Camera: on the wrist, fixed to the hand. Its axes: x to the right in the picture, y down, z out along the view.
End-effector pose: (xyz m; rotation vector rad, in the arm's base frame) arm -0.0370 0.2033 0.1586 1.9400 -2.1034 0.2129
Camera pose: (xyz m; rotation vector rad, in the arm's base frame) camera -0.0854 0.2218 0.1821 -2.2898 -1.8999 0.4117
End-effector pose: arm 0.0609 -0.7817 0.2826 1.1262 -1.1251 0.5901
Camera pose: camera 0.0240 -0.7406 0.2960 1.7010 1.2114 -1.8493
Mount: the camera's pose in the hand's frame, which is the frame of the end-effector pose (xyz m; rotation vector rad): -0.0075 0.0515 -0.0229 0.2969 -0.3446 -3.0443
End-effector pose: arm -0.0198 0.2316 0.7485 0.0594 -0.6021 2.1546
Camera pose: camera -0.0508 0.2103 0.7059 0.8011 0.1069 -0.8104
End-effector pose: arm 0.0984 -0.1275 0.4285 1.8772 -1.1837 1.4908
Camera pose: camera 0.0424 -0.1339 0.4207 1.3239 1.7166 -0.6163
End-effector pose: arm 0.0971 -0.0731 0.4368 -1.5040 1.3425 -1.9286
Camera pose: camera 0.0659 -0.0823 0.3901 1.2817 1.4002 0.4256
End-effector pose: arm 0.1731 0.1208 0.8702 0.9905 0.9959 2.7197
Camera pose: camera 0.1724 0.0656 0.8839 -0.4326 0.8553 -0.1647
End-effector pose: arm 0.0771 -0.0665 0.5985 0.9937 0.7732 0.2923
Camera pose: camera 0.0617 -0.0284 0.6379 -0.7137 1.1252 -2.4956
